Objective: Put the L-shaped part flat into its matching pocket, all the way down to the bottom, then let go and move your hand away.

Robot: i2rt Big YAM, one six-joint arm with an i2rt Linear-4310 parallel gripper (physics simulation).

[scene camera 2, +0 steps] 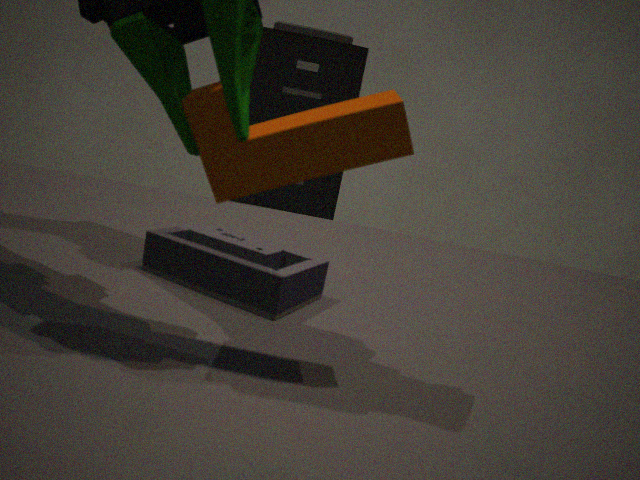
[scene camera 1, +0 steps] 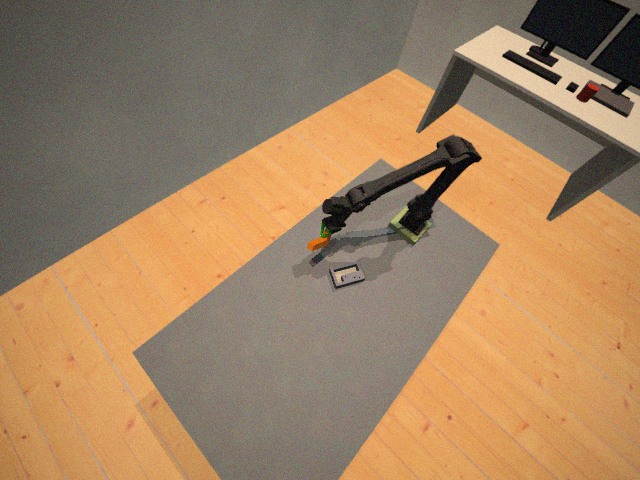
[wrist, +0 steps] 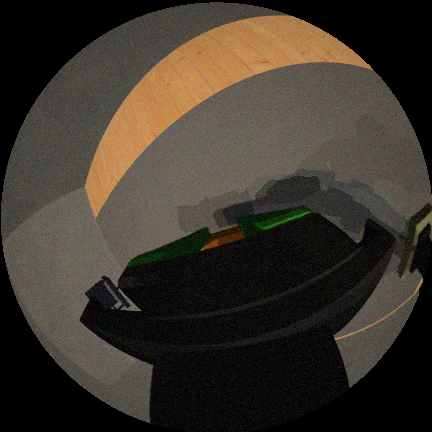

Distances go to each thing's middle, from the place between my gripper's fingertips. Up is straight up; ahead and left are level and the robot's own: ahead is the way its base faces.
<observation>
My gripper is now 180 mm to the right of the dark pocket block [scene camera 2: 272,281], 110 mm above it and 20 mm short of it. The rest, counted from my hand: orange L-shaped part [scene camera 2: 371,129] (40 mm ahead, 10 mm to the left, 10 mm above).
</observation>
